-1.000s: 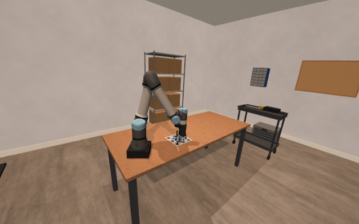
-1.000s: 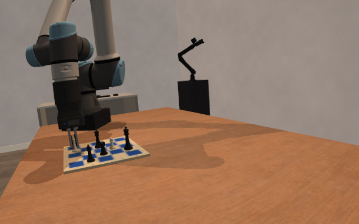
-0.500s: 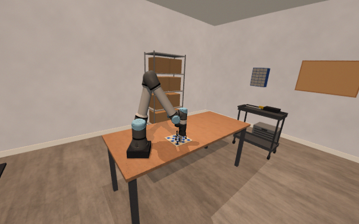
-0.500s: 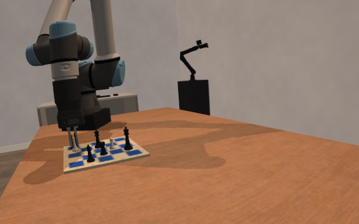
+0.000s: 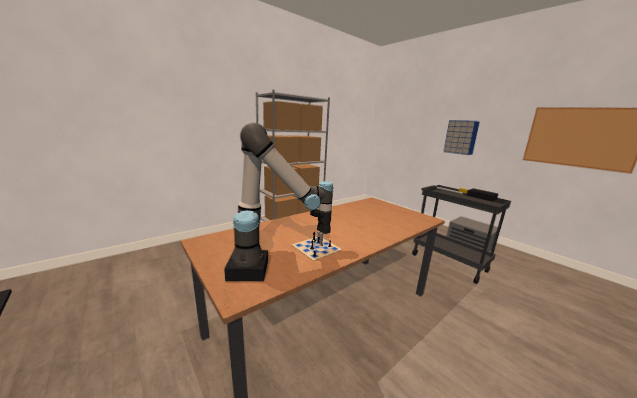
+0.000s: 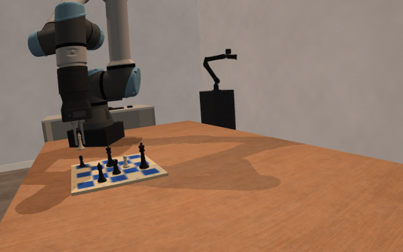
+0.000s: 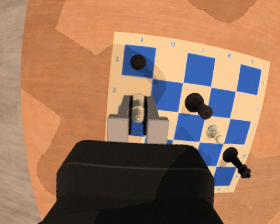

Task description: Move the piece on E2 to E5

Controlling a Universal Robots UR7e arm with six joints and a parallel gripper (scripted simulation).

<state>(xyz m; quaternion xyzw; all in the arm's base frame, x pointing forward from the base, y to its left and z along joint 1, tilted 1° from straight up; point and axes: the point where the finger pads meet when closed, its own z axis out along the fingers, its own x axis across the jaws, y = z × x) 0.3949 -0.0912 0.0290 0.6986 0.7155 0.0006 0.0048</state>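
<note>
My hand is 40 mm short of the blue-and-cream chessboard, 70 mm to the right of it and 90 mm above it. Also, from my hand: tall black chess piece: 80 mm ahead, 140 mm to the left, 60 mm below; white pawn: 10 mm below.
</note>
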